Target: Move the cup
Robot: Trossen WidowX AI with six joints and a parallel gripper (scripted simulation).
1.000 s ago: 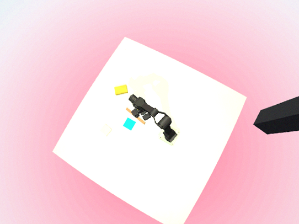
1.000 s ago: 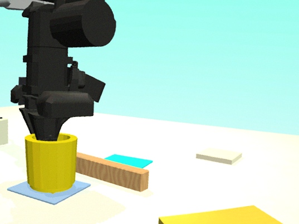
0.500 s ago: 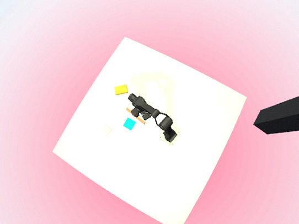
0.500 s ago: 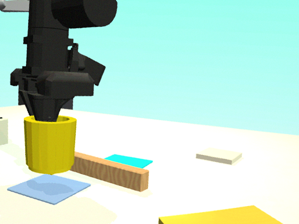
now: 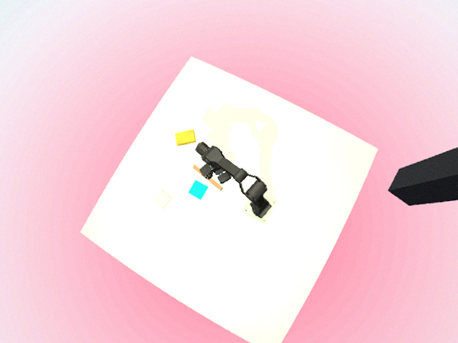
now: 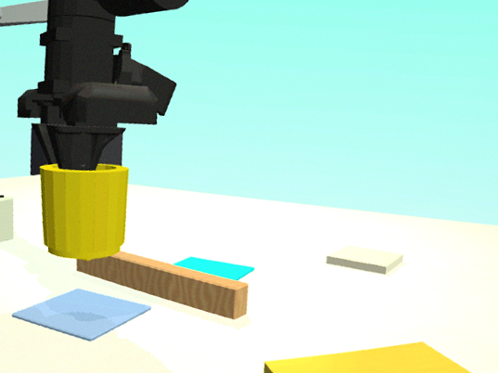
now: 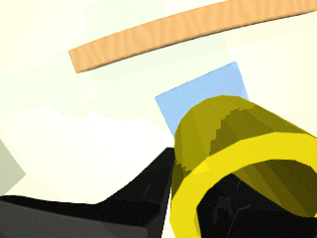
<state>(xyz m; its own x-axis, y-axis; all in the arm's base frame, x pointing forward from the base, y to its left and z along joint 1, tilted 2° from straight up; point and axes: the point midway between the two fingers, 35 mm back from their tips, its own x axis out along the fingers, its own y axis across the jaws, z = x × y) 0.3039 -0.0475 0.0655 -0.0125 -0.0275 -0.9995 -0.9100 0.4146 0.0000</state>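
The cyan pad is 150 mm to the left of my gripper tip, 90 mm below it and 40 mm ahead of it. Also, from my gripper tip: light blue pad 90 mm below, 30 mm ahead, 20 mm to the right; then wooden bar 80 mm below, 70 mm to the left, 30 mm ahead; then yellow cup 20 mm ahead, 10 mm to the right.
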